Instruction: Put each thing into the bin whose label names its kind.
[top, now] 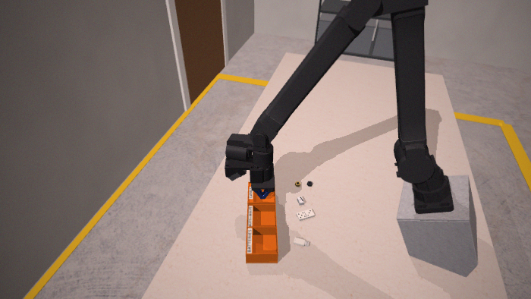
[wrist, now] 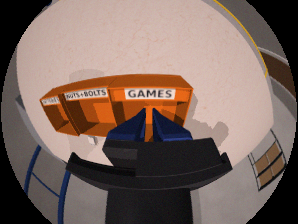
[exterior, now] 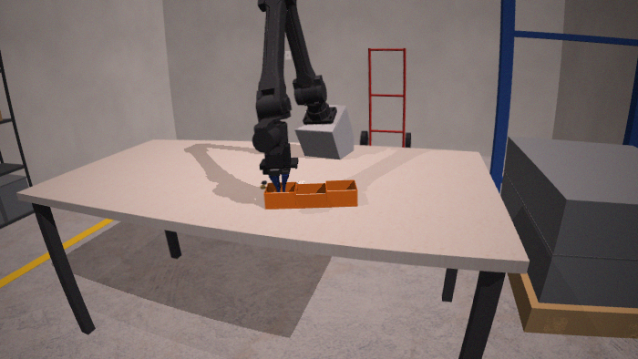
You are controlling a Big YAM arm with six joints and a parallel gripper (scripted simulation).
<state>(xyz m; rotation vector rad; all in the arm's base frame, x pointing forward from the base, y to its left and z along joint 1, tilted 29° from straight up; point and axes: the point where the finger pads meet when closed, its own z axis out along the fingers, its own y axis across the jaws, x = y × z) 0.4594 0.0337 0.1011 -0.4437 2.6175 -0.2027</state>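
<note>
Now: hand 80 mm to the right of the orange three-compartment bin, 20 mm past it and 10 mm above it. The rest, counted from my hand: grey thing (110 mm behind, 40 mm to the right, 20 mm below); white domino (140 mm behind, 30 mm below, 10 mm to the left); brass nut (110 mm to the right, 90 mm behind, 30 mm below).
</note>
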